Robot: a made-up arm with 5 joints. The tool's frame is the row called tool.
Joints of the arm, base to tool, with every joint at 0 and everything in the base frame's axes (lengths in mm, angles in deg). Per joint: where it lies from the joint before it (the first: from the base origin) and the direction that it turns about. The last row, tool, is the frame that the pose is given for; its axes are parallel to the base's.
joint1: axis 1 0 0 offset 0 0 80
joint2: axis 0 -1 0 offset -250 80 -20
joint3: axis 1 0 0 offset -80 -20 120
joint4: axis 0 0 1 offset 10 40 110
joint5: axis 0 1 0 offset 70 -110 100
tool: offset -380 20 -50
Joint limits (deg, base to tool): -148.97..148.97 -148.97..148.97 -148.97..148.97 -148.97..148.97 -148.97..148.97
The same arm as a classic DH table. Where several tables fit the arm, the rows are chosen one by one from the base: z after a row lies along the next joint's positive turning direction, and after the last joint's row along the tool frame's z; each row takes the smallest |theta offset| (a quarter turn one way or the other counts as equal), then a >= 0, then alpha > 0; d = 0 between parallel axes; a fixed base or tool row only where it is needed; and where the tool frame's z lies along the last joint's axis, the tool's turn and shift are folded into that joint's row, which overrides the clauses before.
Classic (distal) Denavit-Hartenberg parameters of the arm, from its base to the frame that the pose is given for. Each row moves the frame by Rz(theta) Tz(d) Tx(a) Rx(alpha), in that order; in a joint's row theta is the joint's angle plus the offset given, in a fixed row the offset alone. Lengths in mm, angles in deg.
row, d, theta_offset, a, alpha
base (fixed), 80.0, 90.00, 0.0, 90.00
joint1, -250.0, -90.00, 20.0, 90.00
joint2, -60.0, 0.00, -120.0, -90.00
joint3, -70.0, 90.00, 40.0, -90.00
joint4, 210.0, -90.00, 70.0, -90.00
joint5, -90.0, 0.00, -380.0, 90.00
tool (fixed), -50.0, 0.00, 0.0, 0.00
Joint limits (deg, base to tool): -148.97..148.97 -148.97..148.97 -148.97..148.97 -148.97..148.97 -148.97..148.97

